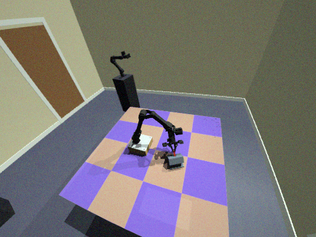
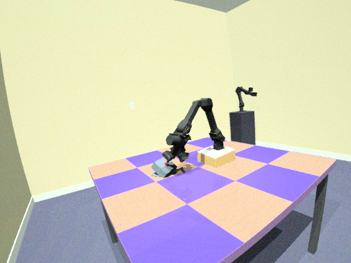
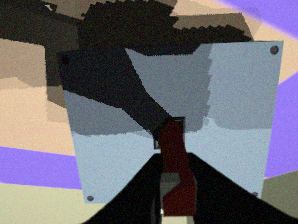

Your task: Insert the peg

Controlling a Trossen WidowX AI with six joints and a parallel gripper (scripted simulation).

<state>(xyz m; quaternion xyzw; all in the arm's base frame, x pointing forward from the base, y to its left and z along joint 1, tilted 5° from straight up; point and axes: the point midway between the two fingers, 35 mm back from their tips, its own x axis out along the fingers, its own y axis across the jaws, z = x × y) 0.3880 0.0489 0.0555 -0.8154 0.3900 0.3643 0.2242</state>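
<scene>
Now: gripper tip 2 cm short of the grey sloped panel, 3 cm to the left of it and 4 cm above it. From my gripper tip the other things lie so: red peg 1 cm above.
</scene>
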